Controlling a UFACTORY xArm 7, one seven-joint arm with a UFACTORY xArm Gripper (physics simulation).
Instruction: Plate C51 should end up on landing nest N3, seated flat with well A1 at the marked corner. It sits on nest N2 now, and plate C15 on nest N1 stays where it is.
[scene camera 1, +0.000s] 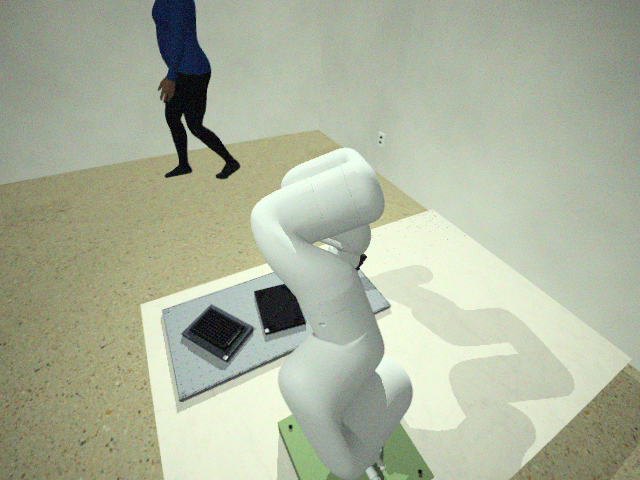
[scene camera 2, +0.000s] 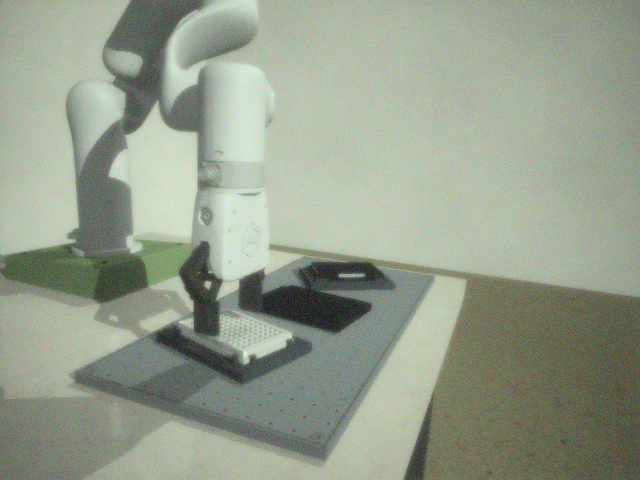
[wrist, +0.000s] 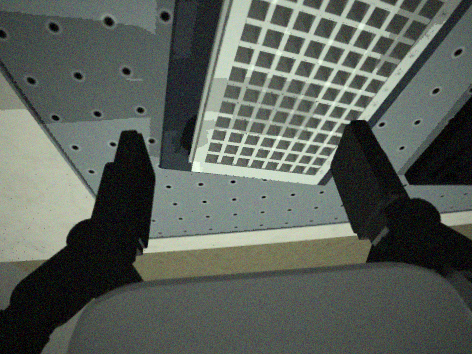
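Note:
A white well plate sits on a dark nest; the arm hides it in scene camera 1. A black plate sits on the far nest. Between them is an empty black nest, N3, with a white corner mark. Plate names are unreadable, so I cannot tell which is C51. My gripper is open and empty, low at the white plate. In the wrist view the left finger is outside the nest and the right overlaps the plate's edge; the plate looks skewed to the fingers.
The nests stand on a grey perforated board on a pale table. The arm stands on a green base. A person in blue stands beyond the table.

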